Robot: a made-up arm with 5 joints.
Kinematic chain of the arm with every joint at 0, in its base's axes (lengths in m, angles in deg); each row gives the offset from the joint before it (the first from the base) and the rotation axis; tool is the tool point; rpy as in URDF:
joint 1: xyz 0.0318 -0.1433 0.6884 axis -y
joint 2: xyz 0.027 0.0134 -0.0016 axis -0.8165 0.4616 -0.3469
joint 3: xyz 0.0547 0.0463 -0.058 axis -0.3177 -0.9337 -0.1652
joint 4: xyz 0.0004 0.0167 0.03 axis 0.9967 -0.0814 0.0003
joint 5: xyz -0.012 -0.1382 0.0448 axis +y
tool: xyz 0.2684 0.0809 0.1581 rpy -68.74 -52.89 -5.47
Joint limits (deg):
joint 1: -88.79..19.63
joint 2: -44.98..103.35
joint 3: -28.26..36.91
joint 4: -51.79..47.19
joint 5: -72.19..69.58
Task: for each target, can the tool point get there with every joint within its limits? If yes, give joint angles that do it. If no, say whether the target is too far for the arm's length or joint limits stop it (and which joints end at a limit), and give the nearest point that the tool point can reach.
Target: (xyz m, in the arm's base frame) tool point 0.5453 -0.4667 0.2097
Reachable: no: too far | nearest point 0.3240 -0.3144 0.4160 | short by 0.339 m
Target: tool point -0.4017 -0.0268 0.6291
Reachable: no: joint limits stop it (at a limit: joint 1, joint 2, joint 3, joint 4) | nearest point -0.3370 0.0123 0.6124 | short by 0.077 m
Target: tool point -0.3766 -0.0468 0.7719
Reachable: no: joint limits stop it (at a limit: joint 1, joint 2, joint 3, joint 5) | nearest point -0.2889 -0.0554 0.7849 | short by 0.089 m
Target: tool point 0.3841 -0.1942 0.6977
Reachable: yes | joints -52.78 -23.92 5.90 2.59 -15.67
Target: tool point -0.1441 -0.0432 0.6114
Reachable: no: joint limits stop it (at a limit: joint 1, joint 2, joint 3) | nearest point -0.2411 0.0801 0.5359 | short by 0.174 m
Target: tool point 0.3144 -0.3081 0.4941
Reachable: yes | joints -34.24 49.89 -15.27 30.21 1.73
